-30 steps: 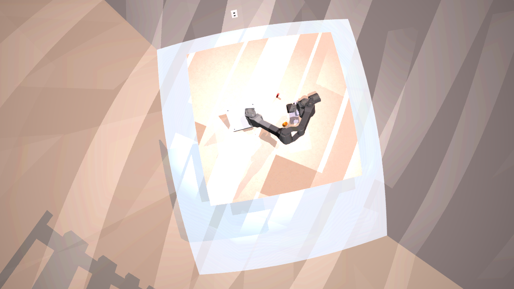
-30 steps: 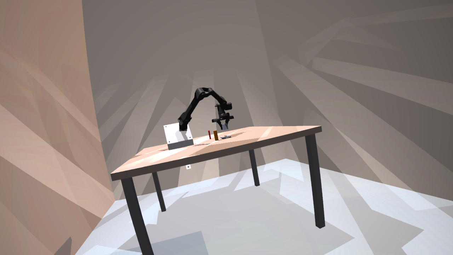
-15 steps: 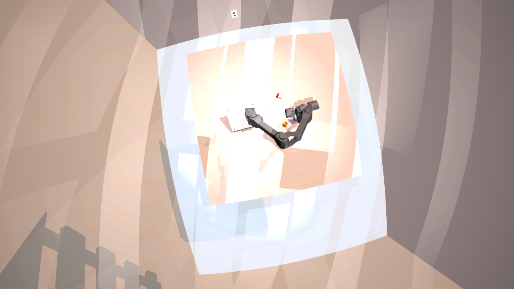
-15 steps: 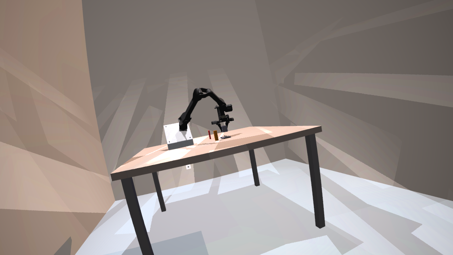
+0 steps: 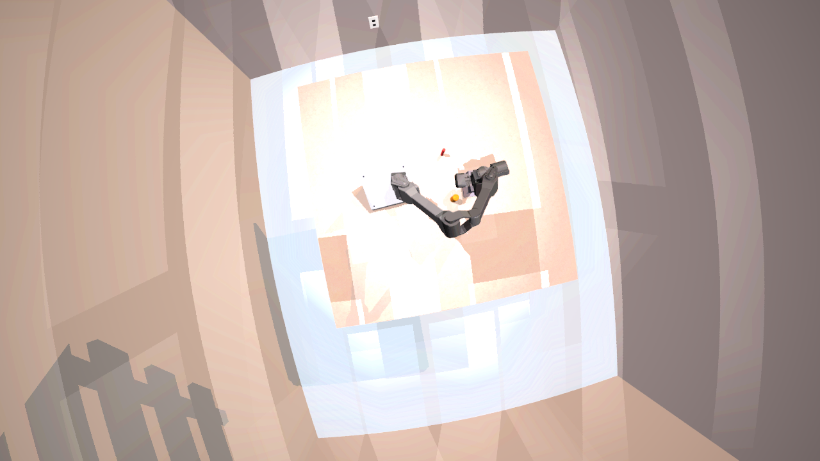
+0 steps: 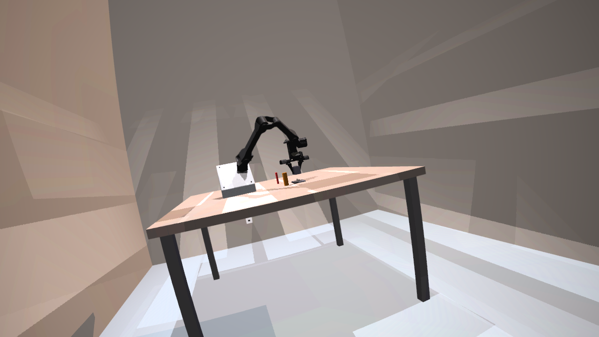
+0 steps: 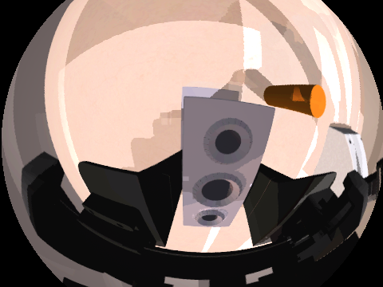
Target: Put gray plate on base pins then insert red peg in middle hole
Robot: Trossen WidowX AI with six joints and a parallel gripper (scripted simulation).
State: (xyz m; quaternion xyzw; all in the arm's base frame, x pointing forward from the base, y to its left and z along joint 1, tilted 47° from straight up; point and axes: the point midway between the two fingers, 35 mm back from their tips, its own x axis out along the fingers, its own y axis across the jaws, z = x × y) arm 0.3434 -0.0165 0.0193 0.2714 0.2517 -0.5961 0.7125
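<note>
Now: gripper tip 5 cm above the pin base. The rest, counted from my gripper tip: yellow-orange object: 9 cm behind, 7 cm to the right, 2 cm below; gray plate: 3 cm above; red peg: 16 cm to the left, 12 cm behind, 2 cm below.
</note>
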